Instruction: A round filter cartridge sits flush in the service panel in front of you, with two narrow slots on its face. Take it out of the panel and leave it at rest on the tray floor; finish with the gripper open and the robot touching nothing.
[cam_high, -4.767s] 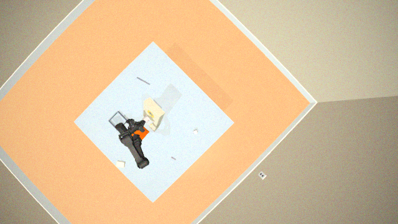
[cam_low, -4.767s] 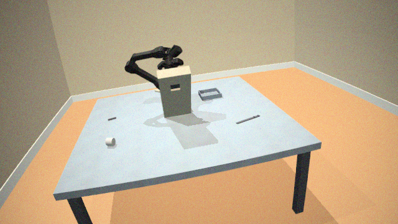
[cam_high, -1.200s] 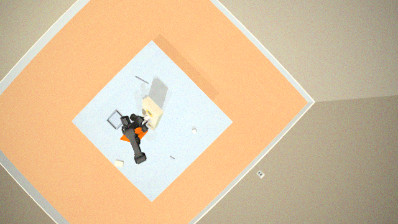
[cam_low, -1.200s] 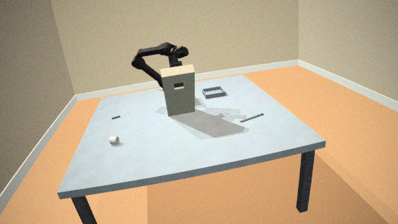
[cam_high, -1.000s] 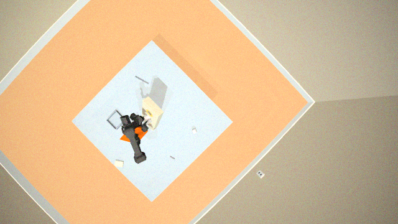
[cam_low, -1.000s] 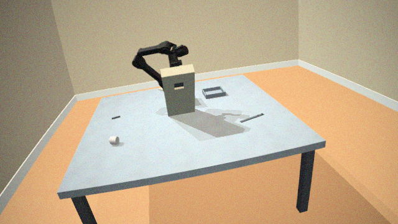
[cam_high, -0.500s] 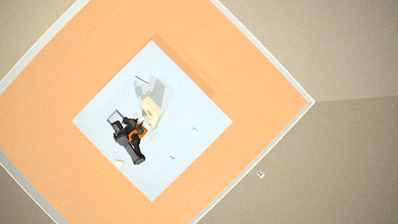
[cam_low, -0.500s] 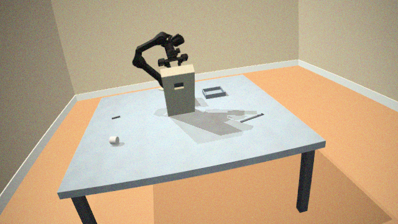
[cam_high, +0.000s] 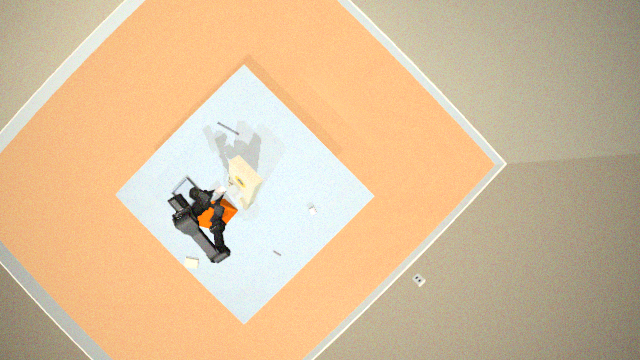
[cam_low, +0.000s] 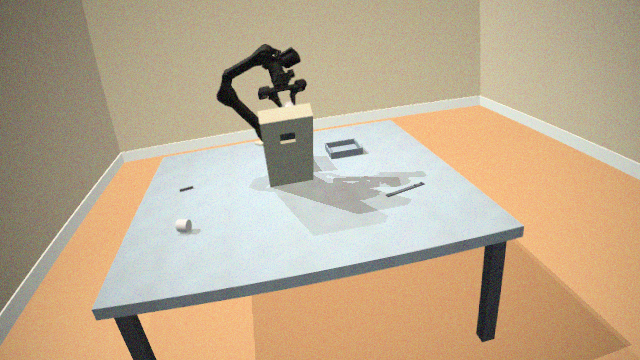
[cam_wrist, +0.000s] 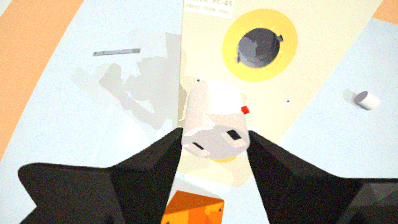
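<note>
Now: the tray 31 cm below my gripper tip, 29 cm to the left of it and 25 cm behind it. Round my gripper tip: short dark strip (46 cm to the right, 31 cm below, 21 cm behind); then round white filter cartridge (1 cm ahead).
</note>
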